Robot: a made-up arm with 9 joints. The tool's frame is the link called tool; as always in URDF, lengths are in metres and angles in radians. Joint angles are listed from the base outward.
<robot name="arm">
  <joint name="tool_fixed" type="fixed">
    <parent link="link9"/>
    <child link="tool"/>
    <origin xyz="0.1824 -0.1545 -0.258" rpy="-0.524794 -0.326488 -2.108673"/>
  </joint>
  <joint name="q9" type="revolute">
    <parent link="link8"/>
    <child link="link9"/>
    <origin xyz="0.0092 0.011 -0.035" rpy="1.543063 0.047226 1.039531"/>
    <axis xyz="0 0 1"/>
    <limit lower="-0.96" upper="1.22"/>
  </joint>
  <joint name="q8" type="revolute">
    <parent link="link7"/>
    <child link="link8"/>
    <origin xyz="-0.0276 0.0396 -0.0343" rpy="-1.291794 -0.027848 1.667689"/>
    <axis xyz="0 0 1"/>
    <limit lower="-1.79" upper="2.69"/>
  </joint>
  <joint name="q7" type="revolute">
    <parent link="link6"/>
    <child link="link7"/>
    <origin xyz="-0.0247 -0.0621 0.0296" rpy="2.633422 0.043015 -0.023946"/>
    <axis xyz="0 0 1"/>
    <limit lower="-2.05" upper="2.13"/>
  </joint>
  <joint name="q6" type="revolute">
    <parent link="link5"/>
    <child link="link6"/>
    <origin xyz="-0.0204 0.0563 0" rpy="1.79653 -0.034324 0.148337"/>
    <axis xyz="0 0 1"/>
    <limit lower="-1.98" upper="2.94"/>
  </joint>
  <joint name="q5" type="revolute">
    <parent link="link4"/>
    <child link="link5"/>
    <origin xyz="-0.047 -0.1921 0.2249" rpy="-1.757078 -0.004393 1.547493"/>
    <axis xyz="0 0 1"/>
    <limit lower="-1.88" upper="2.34"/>
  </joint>
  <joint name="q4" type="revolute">
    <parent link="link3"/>
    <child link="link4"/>
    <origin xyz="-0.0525 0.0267 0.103" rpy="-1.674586 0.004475 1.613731"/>
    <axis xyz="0 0 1"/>
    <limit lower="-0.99" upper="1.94"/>
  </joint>
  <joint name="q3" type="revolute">
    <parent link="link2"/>
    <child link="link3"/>
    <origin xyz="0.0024 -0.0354 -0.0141" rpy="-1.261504 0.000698 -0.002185"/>
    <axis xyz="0 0 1"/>
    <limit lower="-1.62" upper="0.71"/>
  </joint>
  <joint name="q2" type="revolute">
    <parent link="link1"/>
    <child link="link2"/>
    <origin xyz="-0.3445 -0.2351 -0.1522" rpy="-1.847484 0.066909 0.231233"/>
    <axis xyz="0 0 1"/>
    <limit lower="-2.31" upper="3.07"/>
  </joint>
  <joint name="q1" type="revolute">
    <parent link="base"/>
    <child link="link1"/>
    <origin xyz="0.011 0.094 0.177" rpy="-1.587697 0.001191 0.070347"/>
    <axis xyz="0 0 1"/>
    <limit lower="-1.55" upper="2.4"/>
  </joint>
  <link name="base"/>
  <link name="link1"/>
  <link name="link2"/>
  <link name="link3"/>
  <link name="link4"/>
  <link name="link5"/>
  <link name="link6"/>
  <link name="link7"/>
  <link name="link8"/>
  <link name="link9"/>
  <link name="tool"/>
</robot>
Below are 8 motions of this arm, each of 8 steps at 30 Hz.
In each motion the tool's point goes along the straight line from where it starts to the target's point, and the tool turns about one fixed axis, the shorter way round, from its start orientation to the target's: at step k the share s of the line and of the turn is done. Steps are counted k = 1, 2, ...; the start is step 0. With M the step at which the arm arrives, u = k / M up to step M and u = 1 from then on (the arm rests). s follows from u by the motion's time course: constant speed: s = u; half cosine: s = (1 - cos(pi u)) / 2; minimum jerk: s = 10 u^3 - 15 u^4 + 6 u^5.
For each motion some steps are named. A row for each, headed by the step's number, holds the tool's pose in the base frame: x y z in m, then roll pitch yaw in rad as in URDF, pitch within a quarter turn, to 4 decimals.
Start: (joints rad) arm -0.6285 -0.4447 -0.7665 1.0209 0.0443 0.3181 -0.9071 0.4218 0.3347
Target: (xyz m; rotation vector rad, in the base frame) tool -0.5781 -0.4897 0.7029 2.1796 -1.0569 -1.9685
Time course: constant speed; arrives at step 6
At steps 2, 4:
2: -0.5987 -0.5266 0.6571 2.1334 1.1774 -1.5053
4: -0.5884 -0.5081 0.6800 2.0614 1.1210 -1.5711

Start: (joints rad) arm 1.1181 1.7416 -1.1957 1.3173 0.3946 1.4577 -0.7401 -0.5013 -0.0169
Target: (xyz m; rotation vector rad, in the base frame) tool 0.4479 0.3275 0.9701 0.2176 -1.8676 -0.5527
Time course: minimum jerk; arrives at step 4
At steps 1, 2, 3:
1: 0.4314 0.3505 0.9775 2.0438 -0.9981 -2.2563
2: 0.4387 0.3403 0.9742 2.0636 -0.9967 -2.2749
3: 0.4460 0.3302 0.9710 2.0833 -0.9951 -2.2934

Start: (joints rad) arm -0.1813 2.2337 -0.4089 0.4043 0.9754 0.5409 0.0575 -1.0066 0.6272
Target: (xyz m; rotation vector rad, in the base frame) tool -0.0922 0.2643 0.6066 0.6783 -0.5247 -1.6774
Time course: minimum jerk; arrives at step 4
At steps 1, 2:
1: -0.1041 0.2566 0.6039 0.7783 0.2321 -1.6757
2: -0.0988 0.2600 0.6051 0.7614 0.1981 -1.6919

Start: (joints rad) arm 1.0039 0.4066 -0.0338 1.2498 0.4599 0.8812 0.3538 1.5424 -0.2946
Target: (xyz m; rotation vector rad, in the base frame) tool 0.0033 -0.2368 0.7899 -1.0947 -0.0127 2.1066
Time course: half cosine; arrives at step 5
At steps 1, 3, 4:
1: -0.0309 -0.2736 0.8208 -0.3336 0.7513 2.2320
3: -0.0098 -0.2509 0.8017 -0.4217 0.7679 2.1448
4: -0.0003 -0.2407 0.7932 -0.4621 0.7734 2.1048

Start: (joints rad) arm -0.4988 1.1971 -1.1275 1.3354 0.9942 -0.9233 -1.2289 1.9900 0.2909
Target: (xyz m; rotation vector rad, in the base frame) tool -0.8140 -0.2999 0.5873 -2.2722 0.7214 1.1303
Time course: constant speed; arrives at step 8
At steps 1, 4, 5, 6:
1: -0.8259 -0.3873 0.4480 -2.3042 0.8055 -0.0439
4: -0.8208 -0.3498 0.5077 -2.4877 0.8893 -0.1834
5: -0.8191 -0.3374 0.5276 -2.5569 0.9131 -0.2383
6: -0.8174 -0.3249 0.5475 -2.6303 0.9344 -0.2974

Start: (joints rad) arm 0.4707 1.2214 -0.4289 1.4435 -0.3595 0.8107 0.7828 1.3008 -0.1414
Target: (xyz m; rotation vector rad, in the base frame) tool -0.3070 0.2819 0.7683 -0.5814 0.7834 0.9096
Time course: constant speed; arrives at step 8
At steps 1, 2, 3, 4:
1: -0.4737 0.1722 0.7564 -0.1069 0.6415 1.2290
2: -0.4499 0.1879 0.7581 -0.1106 0.6829 1.1872
3: -0.4260 0.2036 0.7598 -0.1167 0.7242 1.1438
4: -0.4022 0.2192 0.7615 -0.1256 0.7652 1.0984

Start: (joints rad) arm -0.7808 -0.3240 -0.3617 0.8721 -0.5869 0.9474 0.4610 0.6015 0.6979
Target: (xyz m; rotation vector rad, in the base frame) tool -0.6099 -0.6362 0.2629 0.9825 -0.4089 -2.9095
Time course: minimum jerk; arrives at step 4
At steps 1, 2, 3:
1: -0.6080 -0.6340 0.3112 0.3712 0.5691 -2.9741
2: -0.6088 -0.6350 0.2898 0.3533 0.5964 -2.9793
3: -0.6097 -0.6359 0.2685 0.3348 0.6235 -2.9851

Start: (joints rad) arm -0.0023 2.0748 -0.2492 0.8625 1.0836 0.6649 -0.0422 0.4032 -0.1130
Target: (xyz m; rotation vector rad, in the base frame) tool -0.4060 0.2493 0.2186 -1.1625 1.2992 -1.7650
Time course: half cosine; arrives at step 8
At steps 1, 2, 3, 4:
1: -0.3925 0.3089 0.1729 -1.4585 -0.0788 -2.0144
2: -0.3940 0.3022 0.1780 -1.4574 -0.1014 -2.0122
3: -0.3963 0.2921 0.1857 -1.4557 -0.1351 -2.0091
4: -0.3990 0.2803 0.1948 -1.4538 -0.1748 -2.0054

